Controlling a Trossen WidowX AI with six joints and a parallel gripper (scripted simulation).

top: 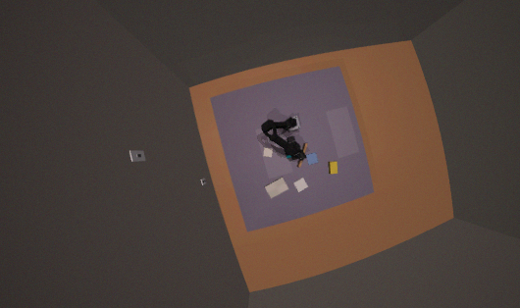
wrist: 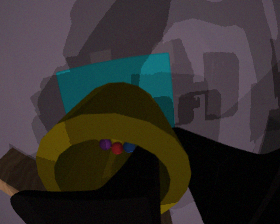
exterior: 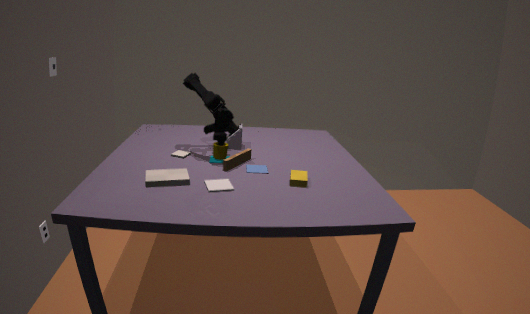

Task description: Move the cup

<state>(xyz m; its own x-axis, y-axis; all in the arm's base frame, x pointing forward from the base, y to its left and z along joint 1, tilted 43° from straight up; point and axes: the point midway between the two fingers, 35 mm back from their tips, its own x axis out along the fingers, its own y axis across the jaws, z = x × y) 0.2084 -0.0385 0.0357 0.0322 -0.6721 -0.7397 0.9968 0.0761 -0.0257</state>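
Right now the teal pad is 5 cm below my gripper tip and 3 cm ahead of it. Also, from my gripper tip: blue marble (2 cm to the left, 2 cm below, 2 cm ahead); then cup (2 cm ahead); then wooden bar (9 cm to the left, 8 cm ahead, 3 cm below).
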